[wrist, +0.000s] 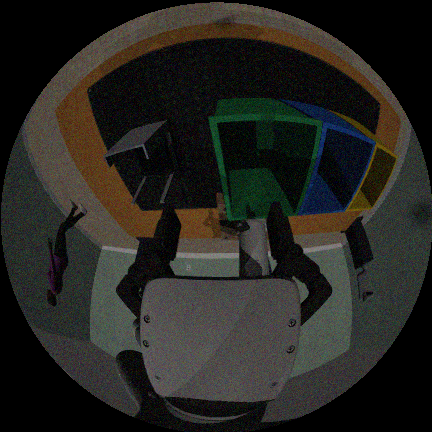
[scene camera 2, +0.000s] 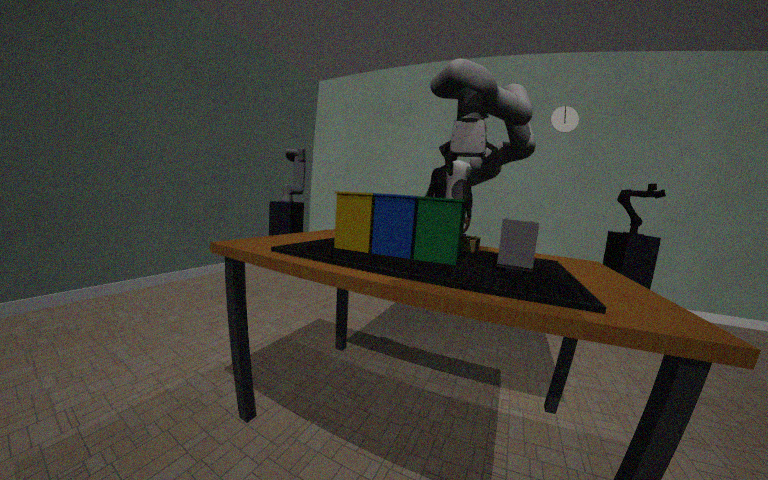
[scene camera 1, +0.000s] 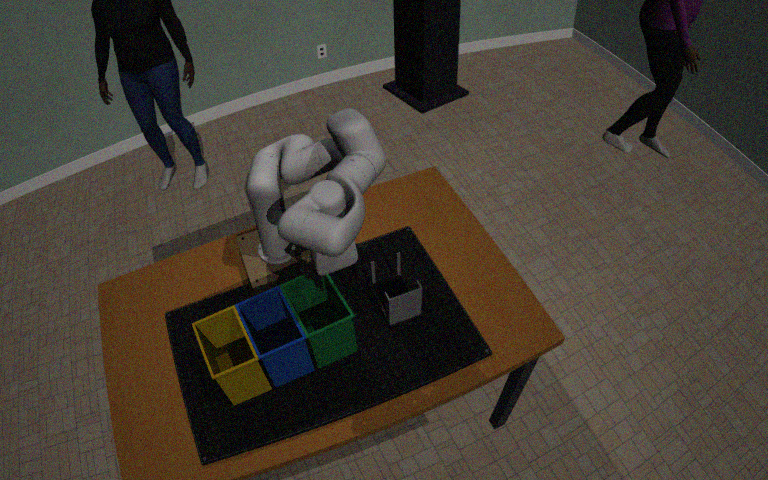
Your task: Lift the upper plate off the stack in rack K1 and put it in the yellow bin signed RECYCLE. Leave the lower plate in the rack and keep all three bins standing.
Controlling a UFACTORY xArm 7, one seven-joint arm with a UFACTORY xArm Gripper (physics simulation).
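Places are measured from the arm's base along level axes (x right, y ahead, z up), in metres.
Where they show: gripper, fingertip midpoint: (wrist: 221, 212) (scene camera 2: 465, 176) (scene camera 1: 338, 280); arm's base, origin of the base link: (wrist: 251, 225) (scene camera 1: 277, 249).
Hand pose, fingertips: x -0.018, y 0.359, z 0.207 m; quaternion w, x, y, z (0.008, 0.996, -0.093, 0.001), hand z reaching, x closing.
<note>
Things, the pixels of their top centre, and the offset from my fingertips. Level surfaces: height alone.
- Rack K1, middle of its top: (wrist: 135, 183) (scene camera 1: 393, 272) (scene camera 2: 519, 220) dx -0.170, dy -0.010, dz -0.111 m
- yellow bin, middle of its top: (wrist: 375, 183) (scene camera 1: 223, 340) (scene camera 2: 365, 193) dx +0.316, dy -0.062, dz -0.070 m
- blue bin, middle of its top: (wrist: 340, 179) (scene camera 1: 268, 320) (scene camera 2: 403, 196) dx +0.187, dy -0.046, dz -0.070 m
- green bin, middle of its top: (wrist: 269, 178) (scene camera 1: 315, 300) (scene camera 2: 444, 199) dx +0.057, dy -0.030, dz -0.070 m
- black mat, its level: dz -0.250 m
Rack K1 (scene camera 1: 404, 305) (scene camera 2: 518, 243) (wrist: 137, 139) is a small grey holder with a solid front panel and two thin upright posts behind. Its inside is dark, and I cannot make out the two plates. The yellow bin (scene camera 1: 243, 384) (scene camera 2: 353, 223) (wrist: 381, 170) stands upright at the far end of the bin row; its RECYCLE sign is not readable. A lighter patch shows inside it in scene camera 1, too dim to identify. My gripper (scene camera 1: 308, 268) (scene camera 2: 468, 168) (wrist: 221, 212) is open and empty, high above the table near the back of the green bin, apart from the rack.
The blue bin (scene camera 1: 291, 365) (scene camera 2: 392, 226) (wrist: 345, 155) stands upright beside the yellow one, and the green bin (scene camera 1: 334, 339) (scene camera 2: 437, 229) (wrist: 255, 190) stands between the blue bin and the rack. All stand on the black mat (scene camera 1: 362, 379) (scene camera 2: 543, 288). The arm's base is behind the bins.
</note>
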